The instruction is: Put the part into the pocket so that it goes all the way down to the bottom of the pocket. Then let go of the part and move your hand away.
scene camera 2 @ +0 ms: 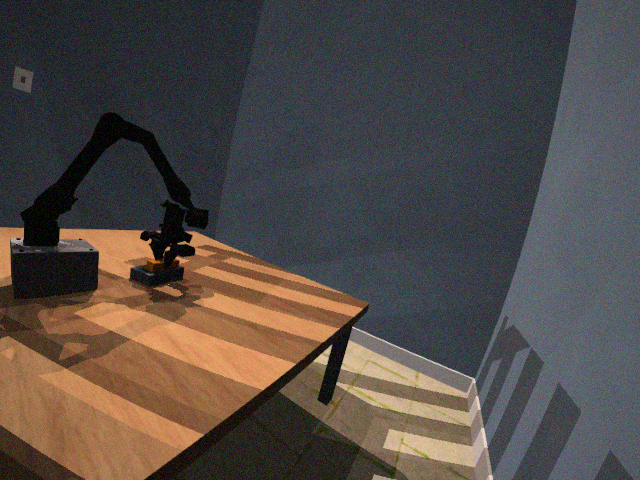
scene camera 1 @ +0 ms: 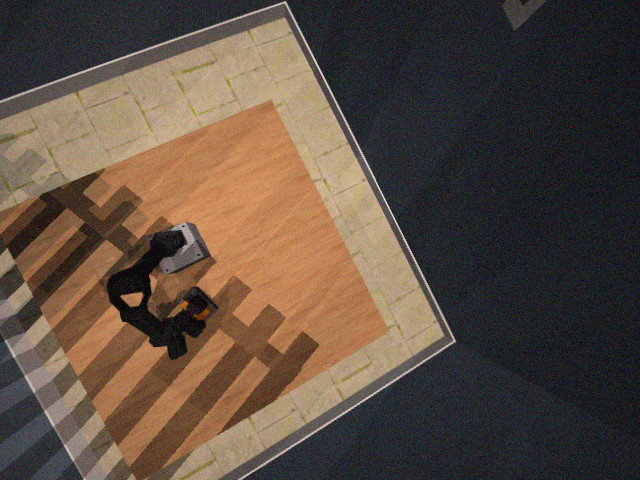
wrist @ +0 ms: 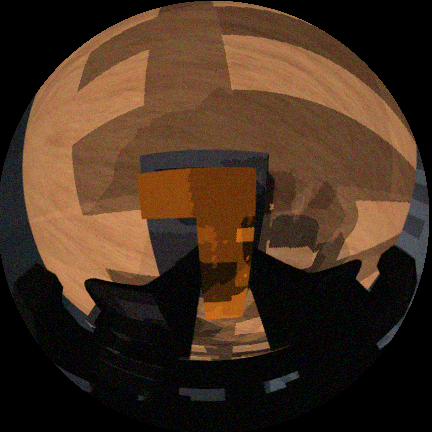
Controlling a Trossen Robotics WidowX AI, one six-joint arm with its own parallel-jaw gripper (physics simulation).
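Places are measured from the arm's base along level axes (x left, y ahead, z down), in metres.
Where they show: gripper, fingertip midpoint: [scene camera 2: 162, 267] [scene camera 1: 194, 308] [wrist: 221, 249]; arm's base, link origin: [scene camera 2: 40, 243] [scene camera 1: 176, 240].
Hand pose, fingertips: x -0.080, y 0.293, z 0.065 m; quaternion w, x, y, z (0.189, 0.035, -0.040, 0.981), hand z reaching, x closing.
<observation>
Each offset is from my fingertips to the top centre of the thing. Level surfaces: height alone.
The orange L-shaped part @[dx +0.014, dy -0.002, dz -0.031 m] [scene camera 1: 203, 314] [scene camera 2: 154, 265] [wrist: 225, 192] is held level over the dark grey pocket block @[dx +0.015, dy -0.005, dz +0.004 m] [scene camera 2: 147, 277] [wrist: 205, 158]. In scene camera 2 the part stands above the block's rim. In the wrist view its outline runs roughly parallel to the block's edges, and its short arm reaches slightly past the block's left edge. The part covers most of the pocket; whether its underside is inside the opening is hidden. My gripper [wrist: 221, 249] is shut on the part's long arm, with one black finger on each side.
The grey robot base [scene camera 1: 189, 254] [scene camera 2: 54, 271] stands on the wooden table @[dz +0.040 m] [scene camera 1: 289, 222] [scene camera 2: 227, 356], a short way from the block. Striped shadows cross the table. The table's edge and one leg [scene camera 2: 334, 366] show in scene camera 2.
</observation>
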